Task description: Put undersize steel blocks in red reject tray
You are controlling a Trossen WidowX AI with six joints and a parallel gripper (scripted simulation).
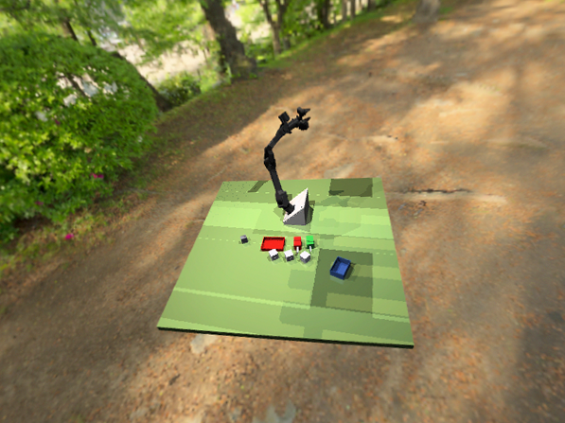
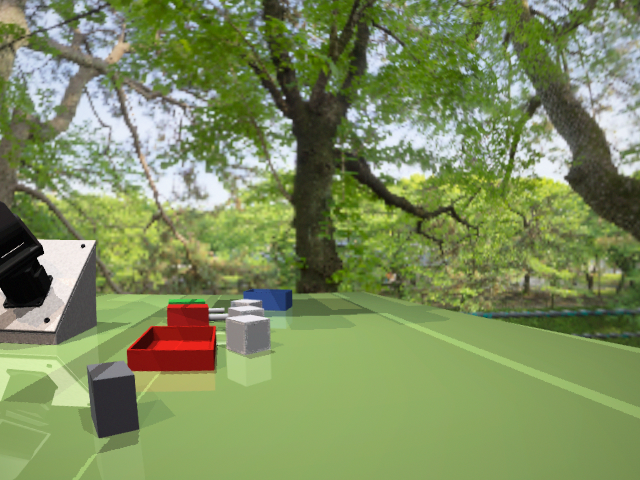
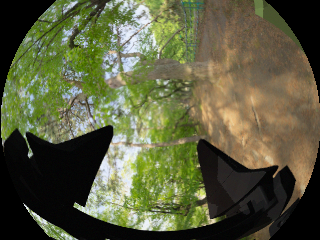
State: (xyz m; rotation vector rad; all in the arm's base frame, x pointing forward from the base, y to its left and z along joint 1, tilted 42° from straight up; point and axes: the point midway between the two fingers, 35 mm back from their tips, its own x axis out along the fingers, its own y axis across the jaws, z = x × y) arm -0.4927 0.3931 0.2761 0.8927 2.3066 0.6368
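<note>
Right now my gripper tip is 820 mm short of the green GO gauge, 10 mm to the right of it and 490 mm above it. Also, from my gripper tip: red reject tray 800 mm ahead, 230 mm to the right, 510 mm below; then red block 830 mm ahead, 70 mm to the right, 490 mm below; then dark grey block 770 mm ahead, 430 mm to the right, 490 mm below.
</note>
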